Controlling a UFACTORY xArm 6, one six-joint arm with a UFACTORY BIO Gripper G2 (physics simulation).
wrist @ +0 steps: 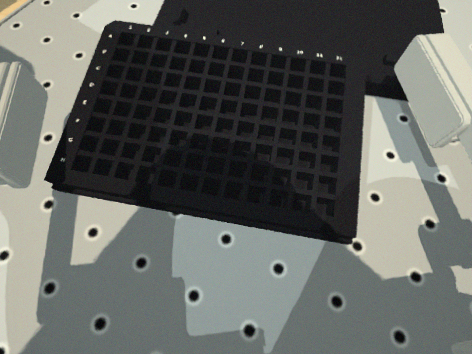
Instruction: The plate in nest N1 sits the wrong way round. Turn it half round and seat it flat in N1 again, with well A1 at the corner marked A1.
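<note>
The black plate (227, 117) lies wells up in the middle of the wrist view. Its row letters run down the left side, and its column numbers run along the far edge. Well A1 is at the far left corner. The black nest (310, 25) shows partly behind the plate, which covers its near left part in the view; I cannot tell whether the two touch. The corner mark A1 of the nest does not show. My gripper (228, 107) is open and empty, with one finger off the left side of the plate and the other off its right side.
A pale deck (225, 290) with round dark holes lies around the plate and in front of it. Shadows of the arm fall across the deck and the near part of the plate. A wooden edge shows at the top left corner.
</note>
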